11 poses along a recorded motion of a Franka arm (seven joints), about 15 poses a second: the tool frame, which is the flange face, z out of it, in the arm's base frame.
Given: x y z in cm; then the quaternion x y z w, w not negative.
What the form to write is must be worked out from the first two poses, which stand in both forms.
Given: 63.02 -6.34 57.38 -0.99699 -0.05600 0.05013 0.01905
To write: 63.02 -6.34 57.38 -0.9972 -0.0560 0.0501 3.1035
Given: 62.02 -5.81 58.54 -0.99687 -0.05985 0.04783 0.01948
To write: 62.02 -5.81 58.54 -0.9971 -0.0599 0.0478 3.1026
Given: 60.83 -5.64 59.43 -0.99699 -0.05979 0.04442 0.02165
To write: 60.83 -5.64 59.43 -0.9972 -0.0598 0.0444 3.0983
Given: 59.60 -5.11 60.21 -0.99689 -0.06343 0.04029 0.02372
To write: 59.60 -5.11 60.21 -0.9972 -0.0634 0.0403 3.0941
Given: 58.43 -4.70 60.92 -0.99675 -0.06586 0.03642 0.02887
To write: 58.43 -4.70 60.92 -0.9972 -0.0659 0.0364 3.0838
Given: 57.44 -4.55 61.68 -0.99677 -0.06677 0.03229 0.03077
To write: 57.44 -4.55 61.68 -0.9972 -0.0668 0.0323 3.0800
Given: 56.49 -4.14 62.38 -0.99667 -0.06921 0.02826 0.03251
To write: 56.49 -4.14 62.38 -0.9972 -0.0692 0.0283 3.0766
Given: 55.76 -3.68 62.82 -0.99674 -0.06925 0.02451 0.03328
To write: 55.76 -3.68 62.82 -0.9973 -0.0693 0.0245 3.0750
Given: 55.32 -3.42 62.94 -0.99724 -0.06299 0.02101 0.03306
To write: 55.32 -3.42 62.94 -0.9978 -0.0630 0.0210 3.0755
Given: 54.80 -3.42 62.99 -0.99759 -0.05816 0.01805 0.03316
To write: 54.80 -3.42 62.99 -0.9981 -0.0582 0.0181 3.0753
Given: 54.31 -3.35 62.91 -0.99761 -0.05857 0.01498 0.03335
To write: 54.31 -3.35 62.91 -0.9982 -0.0586 0.0150 3.0749
